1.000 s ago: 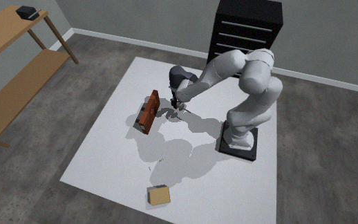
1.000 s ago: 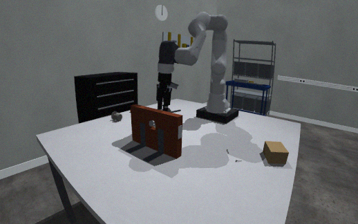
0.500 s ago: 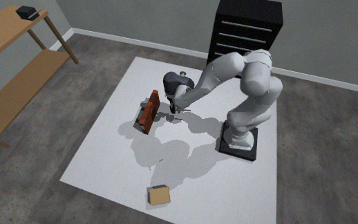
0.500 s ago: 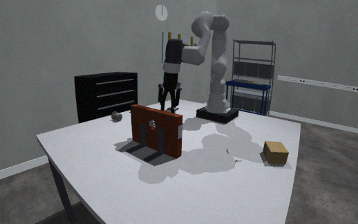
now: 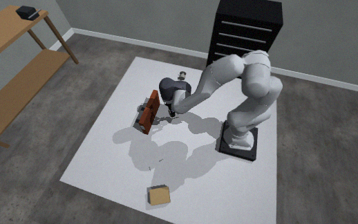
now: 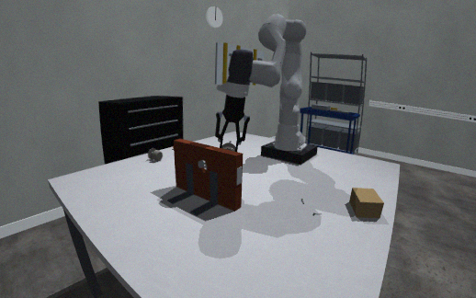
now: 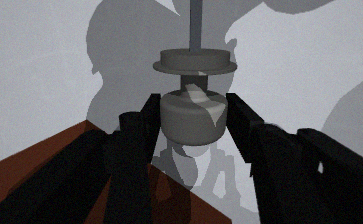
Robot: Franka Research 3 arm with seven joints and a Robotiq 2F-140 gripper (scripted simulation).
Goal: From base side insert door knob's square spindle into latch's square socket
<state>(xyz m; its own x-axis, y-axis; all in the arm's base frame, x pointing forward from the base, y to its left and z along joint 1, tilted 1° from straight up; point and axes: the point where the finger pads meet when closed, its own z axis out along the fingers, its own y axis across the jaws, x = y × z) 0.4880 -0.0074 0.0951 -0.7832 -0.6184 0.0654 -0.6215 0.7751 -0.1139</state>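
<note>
Now: hand 3 cm past the grey door knob, 2 cm to the left of it and 2 cm above it. From my hand the other things lie so: cardboard box (55 cm to the left, 12 cm below, 12 cm behind); then orange-handled screwdriver (48 cm to the right, 14 cm behind, 13 cm below); then red-brown wooden door block (16 cm ahead, 4 cm to the left, 4 cm below).
</note>
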